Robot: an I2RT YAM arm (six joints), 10 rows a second.
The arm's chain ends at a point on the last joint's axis. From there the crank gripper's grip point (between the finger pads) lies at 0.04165 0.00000 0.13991 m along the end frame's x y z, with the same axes.
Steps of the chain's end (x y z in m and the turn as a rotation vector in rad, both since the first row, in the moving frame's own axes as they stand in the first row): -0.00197, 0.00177, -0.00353, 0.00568, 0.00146, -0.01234; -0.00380, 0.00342, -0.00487, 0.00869, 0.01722, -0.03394; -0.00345, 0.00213, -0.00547, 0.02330, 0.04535, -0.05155; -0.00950, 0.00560, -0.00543, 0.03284, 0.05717, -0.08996; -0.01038, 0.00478, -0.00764, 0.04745, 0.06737, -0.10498; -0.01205, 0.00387, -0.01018, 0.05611, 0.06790, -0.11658; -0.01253, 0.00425, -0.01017, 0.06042, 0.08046, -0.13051; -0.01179, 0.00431, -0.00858, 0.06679, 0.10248, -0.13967
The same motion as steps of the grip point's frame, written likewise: -0.00177, 0.00046, -0.00359, 0.00568, 0.00146, -0.01234; -0.00144, 0.00075, -0.00562, 0.00869, 0.01722, -0.03394; 0.00271, -0.00341, -0.00756, 0.02330, 0.04535, -0.05155; -0.00196, -0.00304, -0.00817, 0.03284, 0.05717, -0.08996; -0.00165, -0.00663, -0.01102, 0.04745, 0.06737, -0.10498; -0.00342, -0.00926, -0.01368, 0.05611, 0.06790, -0.11658; -0.00236, -0.01021, -0.01438, 0.06042, 0.08046, -0.13051; 0.00119, -0.01162, -0.01406, 0.06679, 0.10248, -0.13967
